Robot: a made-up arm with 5 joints. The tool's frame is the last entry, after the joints. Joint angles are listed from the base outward. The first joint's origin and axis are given. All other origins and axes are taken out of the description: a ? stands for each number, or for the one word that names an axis. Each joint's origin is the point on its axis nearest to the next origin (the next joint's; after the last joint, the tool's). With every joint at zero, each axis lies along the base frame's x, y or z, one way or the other. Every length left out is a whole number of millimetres.
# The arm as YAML. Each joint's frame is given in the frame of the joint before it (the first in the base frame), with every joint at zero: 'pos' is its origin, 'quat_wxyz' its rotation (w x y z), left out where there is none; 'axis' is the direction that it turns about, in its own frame. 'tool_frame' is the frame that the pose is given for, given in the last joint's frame.
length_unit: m
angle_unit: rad
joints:
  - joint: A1
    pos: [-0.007, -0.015, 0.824]
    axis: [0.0, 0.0, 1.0]
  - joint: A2
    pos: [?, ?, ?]
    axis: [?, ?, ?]
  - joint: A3
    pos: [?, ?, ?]
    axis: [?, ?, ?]
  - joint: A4
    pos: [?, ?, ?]
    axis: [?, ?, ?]
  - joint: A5
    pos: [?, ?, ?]
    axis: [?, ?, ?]
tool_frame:
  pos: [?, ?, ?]
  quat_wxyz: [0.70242, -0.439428, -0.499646, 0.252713]
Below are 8 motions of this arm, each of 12 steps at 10 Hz.
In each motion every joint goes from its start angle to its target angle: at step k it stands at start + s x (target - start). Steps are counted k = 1, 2, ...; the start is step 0. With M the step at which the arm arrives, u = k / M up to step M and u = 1 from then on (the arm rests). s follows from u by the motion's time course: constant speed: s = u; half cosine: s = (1 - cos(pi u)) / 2; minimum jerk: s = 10 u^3 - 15 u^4 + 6 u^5.
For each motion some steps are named. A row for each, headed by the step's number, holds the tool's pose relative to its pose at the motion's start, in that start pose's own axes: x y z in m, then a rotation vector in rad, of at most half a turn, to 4 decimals.
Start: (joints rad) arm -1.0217 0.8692 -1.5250 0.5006 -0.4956
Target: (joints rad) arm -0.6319 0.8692 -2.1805 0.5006 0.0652
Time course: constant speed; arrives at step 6
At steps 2, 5, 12:
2: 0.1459 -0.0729 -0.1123 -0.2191 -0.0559 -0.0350
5: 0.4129 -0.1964 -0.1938 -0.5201 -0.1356 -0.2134
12: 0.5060 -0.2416 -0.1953 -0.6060 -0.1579 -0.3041

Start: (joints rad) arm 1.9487 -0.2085 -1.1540 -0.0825 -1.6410
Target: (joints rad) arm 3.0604 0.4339 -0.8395 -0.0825 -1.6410
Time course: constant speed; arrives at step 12
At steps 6, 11, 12:
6: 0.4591 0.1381 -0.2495 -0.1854 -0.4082 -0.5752
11: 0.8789 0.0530 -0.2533 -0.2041 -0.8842 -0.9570
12: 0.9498 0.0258 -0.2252 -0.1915 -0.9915 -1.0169

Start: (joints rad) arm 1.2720 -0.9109 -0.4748 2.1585 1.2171
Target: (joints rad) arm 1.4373 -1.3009 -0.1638 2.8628 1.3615
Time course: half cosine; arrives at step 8
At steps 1, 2, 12:
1: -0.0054 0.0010 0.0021 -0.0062 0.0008 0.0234
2: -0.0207 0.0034 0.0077 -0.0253 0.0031 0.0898
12: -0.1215 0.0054 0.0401 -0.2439 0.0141 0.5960

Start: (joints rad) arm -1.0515 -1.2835 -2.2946 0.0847 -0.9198
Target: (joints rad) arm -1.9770 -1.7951 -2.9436 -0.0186 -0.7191
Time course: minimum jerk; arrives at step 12
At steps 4, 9, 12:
4: 0.1085 -0.0951 -0.2154 -0.1805 -0.2407 0.0680
9: 0.8406 -0.5187 -0.4947 -0.9078 -0.9469 -0.1120
12: 0.9518 -0.5993 -0.4624 -1.0262 -1.0290 -0.1935

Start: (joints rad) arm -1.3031 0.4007 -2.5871 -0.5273 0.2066
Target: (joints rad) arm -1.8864 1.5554 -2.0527 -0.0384 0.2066
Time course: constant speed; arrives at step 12
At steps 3, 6, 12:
3: -0.2072 -0.2334 0.2469 0.3848 0.1337 0.3889
6: -0.3155 -0.5979 0.4042 0.7066 0.2993 0.8207
12: -0.0647 -1.3656 0.4601 1.1172 0.8019 1.7452

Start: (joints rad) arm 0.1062 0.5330 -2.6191 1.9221 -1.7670
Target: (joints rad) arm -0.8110 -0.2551 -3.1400 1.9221 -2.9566
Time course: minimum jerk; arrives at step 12
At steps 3, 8, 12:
3: 0.0742 -0.0537 0.0778 0.0120 -0.0100 0.1396
8: 0.7245 -0.1030 0.1886 0.7183 0.2077 0.8230
12: 0.8686 -0.0375 0.0629 1.0942 0.3428 0.8358

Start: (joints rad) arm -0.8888 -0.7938 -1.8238 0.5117 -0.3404
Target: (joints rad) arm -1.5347 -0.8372 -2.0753 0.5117 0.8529
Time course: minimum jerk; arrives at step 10
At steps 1, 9, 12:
1: -0.0001 -0.0018 -0.0014 -0.0062 0.0056 0.0038
9: 0.1253 -0.1460 -0.1135 -0.8357 0.4168 0.1556
12: 0.1272 -0.1463 -0.1139 -0.8430 0.4187 0.1541

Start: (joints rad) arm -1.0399 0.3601 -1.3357 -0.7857 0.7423
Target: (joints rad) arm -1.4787 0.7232 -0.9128 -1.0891 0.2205
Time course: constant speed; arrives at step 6
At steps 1, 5, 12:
1: -0.0656 -0.0816 -0.0098 0.0189 -0.0868 0.1157
5: -0.1933 -0.4527 -0.0083 0.1348 -0.3312 0.5889
12: -0.1913 -0.5436 0.0071 0.1733 -0.3641 0.7058

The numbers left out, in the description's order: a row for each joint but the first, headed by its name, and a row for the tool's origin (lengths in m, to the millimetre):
A2: xyz 0.005 -0.008 0.0, axis 0.0 1.0 0.0
A3: xyz 0.019 0.0 0.232, axis 0.0 1.0 0.0
A4: xyz 0.119 0.0 -0.616, axis 0.0 1.0 0.0
A5: xyz 0.055 0.0 -0.127, axis 0.0 0.0 -1.0
tool: xyz 0.028 -0.01 0.0

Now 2 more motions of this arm.
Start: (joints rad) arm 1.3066 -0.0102 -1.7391 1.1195 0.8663
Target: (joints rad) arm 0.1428 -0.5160 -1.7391 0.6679 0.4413
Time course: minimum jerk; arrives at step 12
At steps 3, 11, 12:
3: 0.0088 -0.0653 -0.0755 -0.1122 -0.0141 -0.0722
11: 0.0105 -0.7652 -0.1986 -1.2451 -0.5036 -0.1877
12: 0.0107 -0.7683 -0.1966 -1.2516 -0.5077 -0.1851

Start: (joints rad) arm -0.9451 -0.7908 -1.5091 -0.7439 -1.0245
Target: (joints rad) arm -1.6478 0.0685 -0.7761 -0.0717 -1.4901
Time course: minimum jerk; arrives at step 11
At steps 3, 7, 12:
3: 0.0789 0.0126 0.1497 0.2912 -0.0288 -0.1481
7: 0.3098 -0.4803 0.7202 1.6402 0.1041 -0.8160
12: 0.3733 -0.8185 0.7252 2.1005 0.4113 -1.0903

